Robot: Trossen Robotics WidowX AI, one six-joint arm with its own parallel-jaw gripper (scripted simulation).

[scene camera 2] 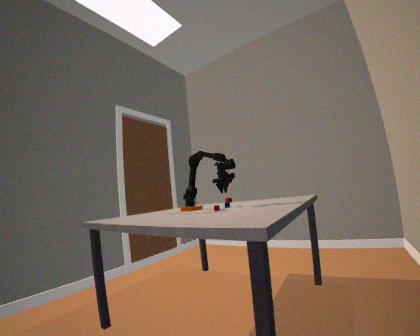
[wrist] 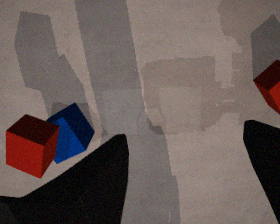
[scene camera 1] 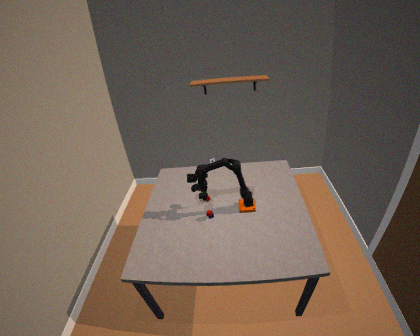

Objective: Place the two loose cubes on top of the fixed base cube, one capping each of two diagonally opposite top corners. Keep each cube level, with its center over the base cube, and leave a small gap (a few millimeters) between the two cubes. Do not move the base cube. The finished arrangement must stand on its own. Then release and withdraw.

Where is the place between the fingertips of my gripper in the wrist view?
At 187,137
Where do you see a blue cube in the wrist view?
75,132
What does my gripper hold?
Nothing.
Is my gripper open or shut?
Open.
